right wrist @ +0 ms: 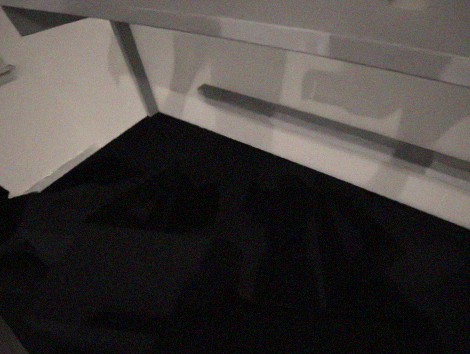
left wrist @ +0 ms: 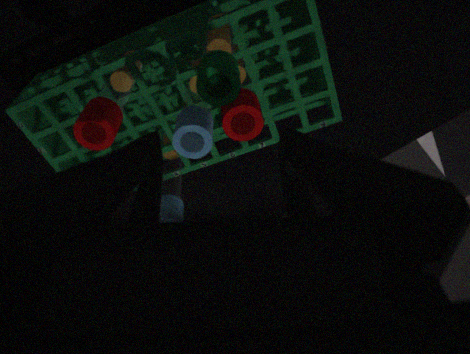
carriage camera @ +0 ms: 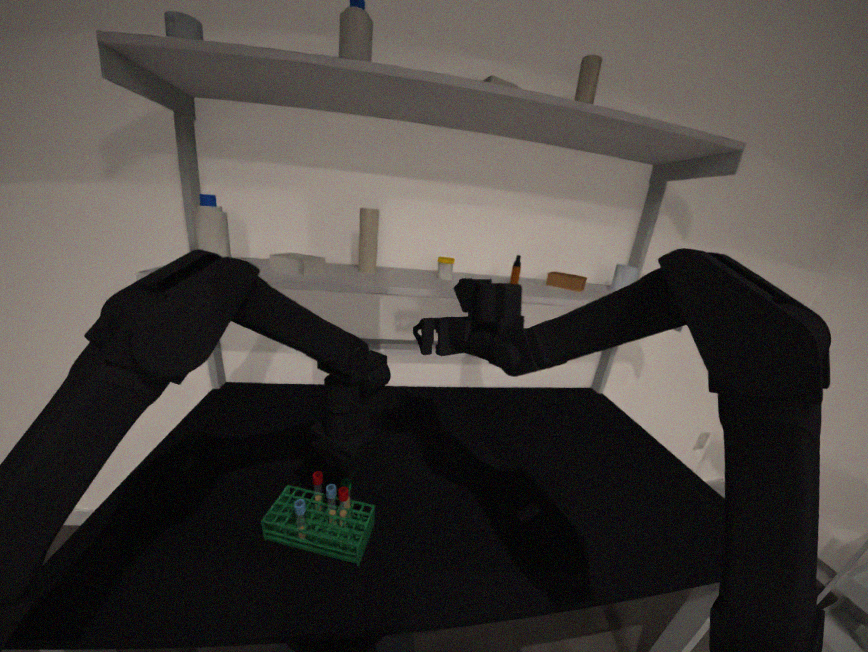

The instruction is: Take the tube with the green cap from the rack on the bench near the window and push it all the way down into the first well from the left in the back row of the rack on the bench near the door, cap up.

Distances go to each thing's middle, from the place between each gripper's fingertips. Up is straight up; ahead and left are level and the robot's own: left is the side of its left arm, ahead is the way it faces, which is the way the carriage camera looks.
Scene:
The green rack (carriage camera: pixel 279 525) lies 120 mm below my left hand, 40 mm to the left of it and 20 mm behind it.
I see the green rack 370 mm below my right hand, 200 mm to the left of it and 180 mm behind it.

